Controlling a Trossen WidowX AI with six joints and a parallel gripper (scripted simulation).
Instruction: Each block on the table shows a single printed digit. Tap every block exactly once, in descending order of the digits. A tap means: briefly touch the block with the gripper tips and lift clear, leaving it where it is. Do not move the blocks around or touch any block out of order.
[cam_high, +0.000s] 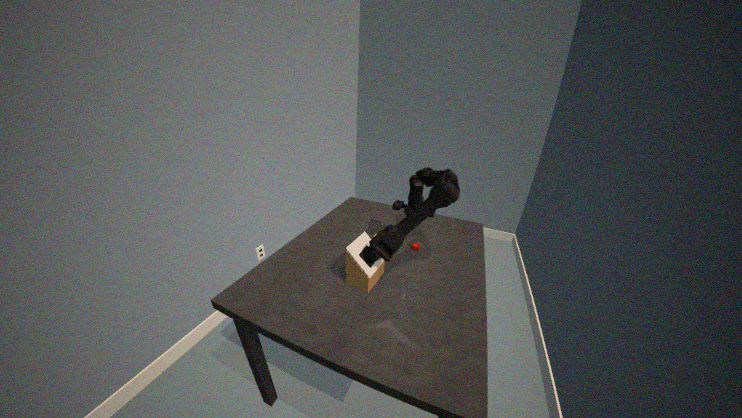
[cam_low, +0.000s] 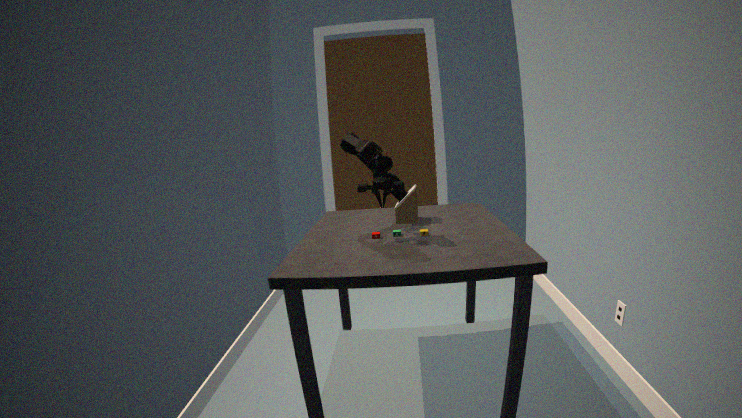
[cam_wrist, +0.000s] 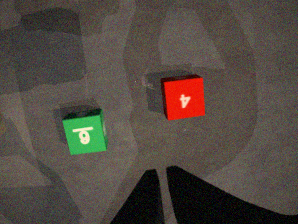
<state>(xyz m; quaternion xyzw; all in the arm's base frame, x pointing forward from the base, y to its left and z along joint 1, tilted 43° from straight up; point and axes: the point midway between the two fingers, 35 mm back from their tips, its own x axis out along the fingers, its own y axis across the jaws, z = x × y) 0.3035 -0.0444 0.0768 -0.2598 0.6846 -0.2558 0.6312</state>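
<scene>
Now: the red block 30 mm to the right of my gripper tip and 110 mm below it. Also, from my gripper tip: green block: 20 mm behind, 50 mm to the left, 110 mm below; yellow block: 160 mm to the left, 110 mm below.
</scene>
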